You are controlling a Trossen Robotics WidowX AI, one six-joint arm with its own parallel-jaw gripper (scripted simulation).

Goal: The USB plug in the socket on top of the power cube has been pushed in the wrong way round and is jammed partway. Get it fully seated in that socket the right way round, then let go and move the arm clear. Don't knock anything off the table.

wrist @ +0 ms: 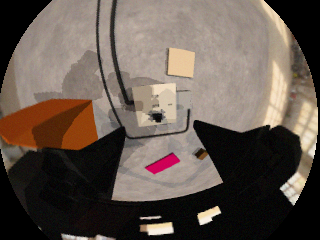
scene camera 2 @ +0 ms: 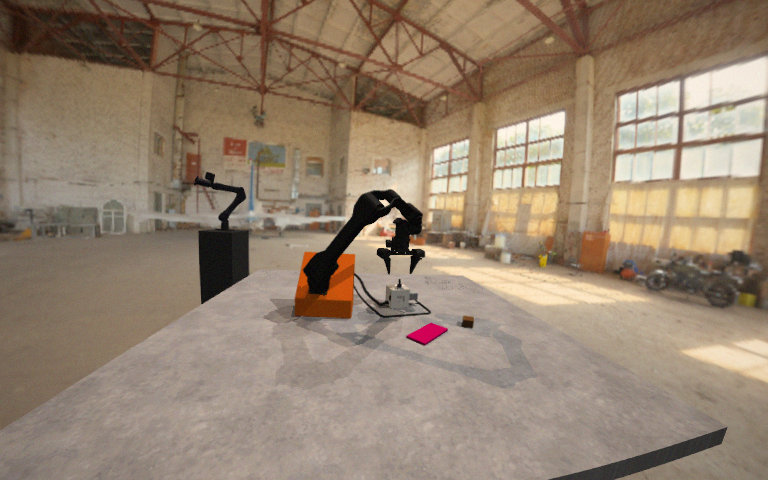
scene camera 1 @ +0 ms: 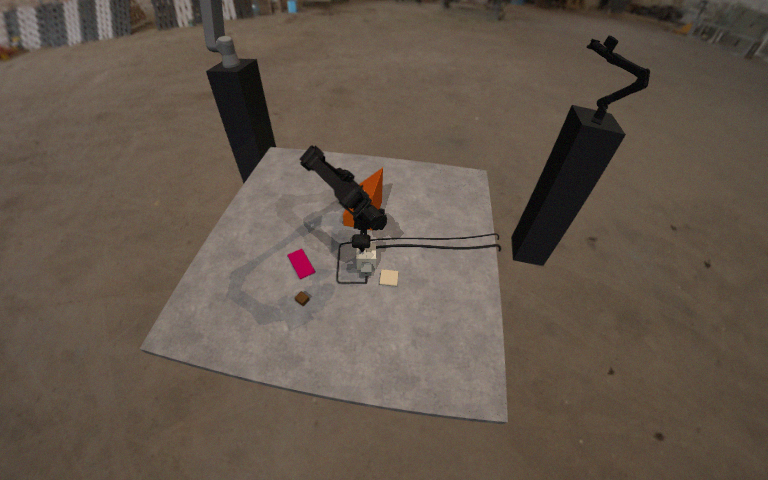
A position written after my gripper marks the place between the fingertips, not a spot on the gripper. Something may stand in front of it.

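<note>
My gripper (scene camera 2: pixel 399 274) (wrist: pixel 160 126) is open, and it's holding nothing. There's a beige tile (wrist: pixel 180 63) in view too, but scene camera 2 doesn't show the tile, which is hidden there by a white power cube.
</note>
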